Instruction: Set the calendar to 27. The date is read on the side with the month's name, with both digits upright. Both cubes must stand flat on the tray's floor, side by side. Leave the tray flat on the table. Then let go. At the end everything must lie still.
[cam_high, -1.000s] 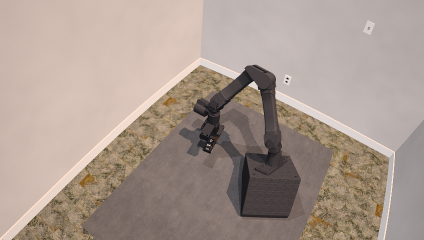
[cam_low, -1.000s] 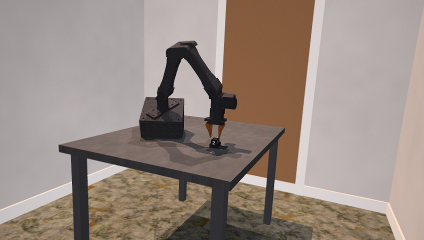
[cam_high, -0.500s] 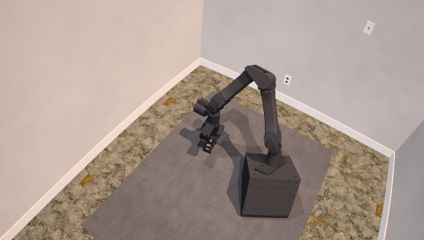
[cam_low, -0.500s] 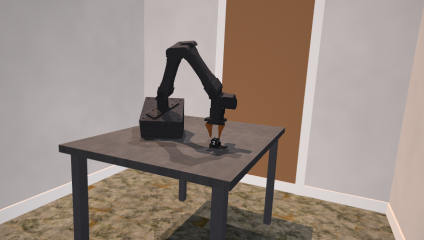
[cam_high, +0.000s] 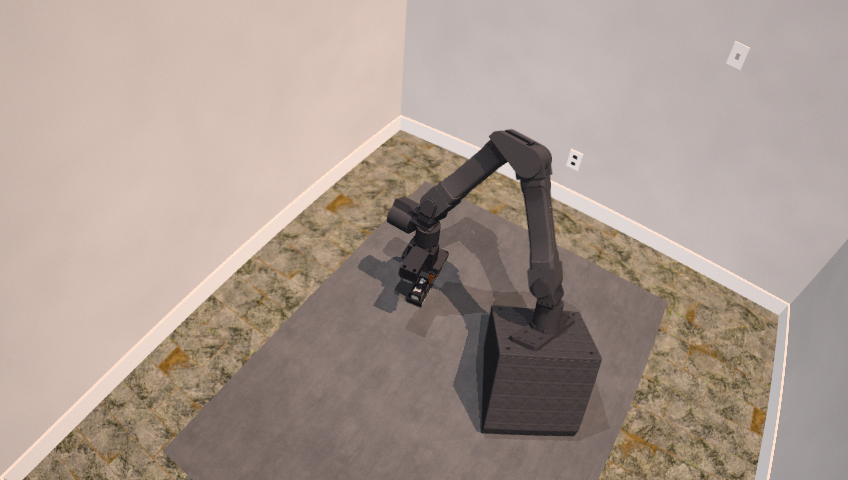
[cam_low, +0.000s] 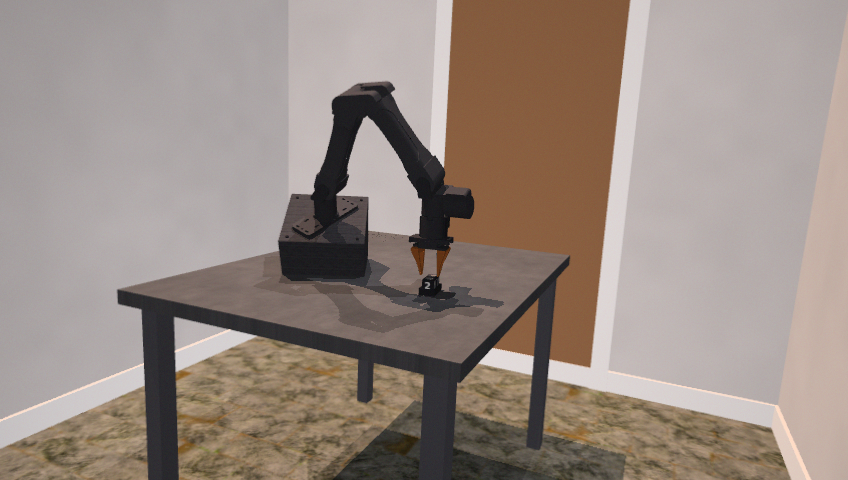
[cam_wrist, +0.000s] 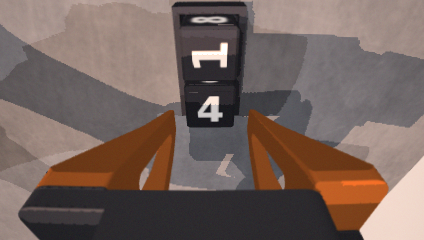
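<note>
Now: hand 30 mm above the black cube. Also, from my hand: black digit cube (10 mm behind, 30 mm to the left, 30 mm below); then black tray (10 mm behind, 20 mm to the left, 50 mm below).
</note>
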